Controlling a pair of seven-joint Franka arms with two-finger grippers.
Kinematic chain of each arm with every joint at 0, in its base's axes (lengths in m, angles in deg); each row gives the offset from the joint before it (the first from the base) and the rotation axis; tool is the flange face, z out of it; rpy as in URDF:
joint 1: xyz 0 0 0.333 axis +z
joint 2: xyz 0 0 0 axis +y
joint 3: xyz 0 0 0.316 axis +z
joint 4: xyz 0.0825 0 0 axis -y
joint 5: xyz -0.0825 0 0.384 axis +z
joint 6: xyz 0 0 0 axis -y
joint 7: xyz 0.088 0 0 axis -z
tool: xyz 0 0 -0.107 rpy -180 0 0
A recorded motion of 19 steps. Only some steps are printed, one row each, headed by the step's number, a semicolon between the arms.
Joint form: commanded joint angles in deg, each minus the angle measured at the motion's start. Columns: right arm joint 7, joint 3, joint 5, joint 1, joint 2, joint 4, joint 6; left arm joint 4, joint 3, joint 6, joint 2, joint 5, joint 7, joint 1.
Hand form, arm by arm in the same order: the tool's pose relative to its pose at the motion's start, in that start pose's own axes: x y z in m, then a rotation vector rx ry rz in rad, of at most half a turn. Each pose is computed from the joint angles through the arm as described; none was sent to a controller.
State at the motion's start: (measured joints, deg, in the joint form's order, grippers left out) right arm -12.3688 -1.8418 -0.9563 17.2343 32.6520 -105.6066 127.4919; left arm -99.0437 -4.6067 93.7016 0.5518 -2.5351 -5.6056 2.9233
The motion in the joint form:
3: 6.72 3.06 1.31 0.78 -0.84 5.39 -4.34; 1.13 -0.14 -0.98 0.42 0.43 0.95 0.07
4: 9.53 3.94 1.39 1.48 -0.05 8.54 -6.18; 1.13 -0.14 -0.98 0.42 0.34 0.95 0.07
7: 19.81 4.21 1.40 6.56 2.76 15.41 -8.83; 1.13 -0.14 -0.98 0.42 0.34 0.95 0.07
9: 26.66 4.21 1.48 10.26 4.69 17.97 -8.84; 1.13 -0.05 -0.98 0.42 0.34 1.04 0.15
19: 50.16 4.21 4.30 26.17 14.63 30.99 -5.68; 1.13 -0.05 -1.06 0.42 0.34 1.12 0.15
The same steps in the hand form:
3: 0.0232 -0.0365 -0.0462 0.0307 0.0386 0.0682; 0.0011 0.0001 -0.0040 0.0074 -0.0041 0.0188
4: 0.0352 -0.0516 -0.0602 0.0362 0.0476 0.0918; 0.0011 0.0003 -0.0040 0.0058 -0.0042 0.0187
7: 0.0629 -0.1106 -0.0801 0.0306 0.0681 0.1801; 0.0011 0.0003 -0.0040 0.0058 -0.0042 0.0187
9: 0.0741 -0.1546 -0.0778 0.0285 0.0766 0.2371; 0.0013 -0.0013 -0.0041 0.0055 -0.0042 0.0173
19: 0.0965 -0.3584 -0.0606 0.0968 0.1514 0.3960; 0.0011 -0.0014 -0.0039 0.0056 -0.0056 0.0187

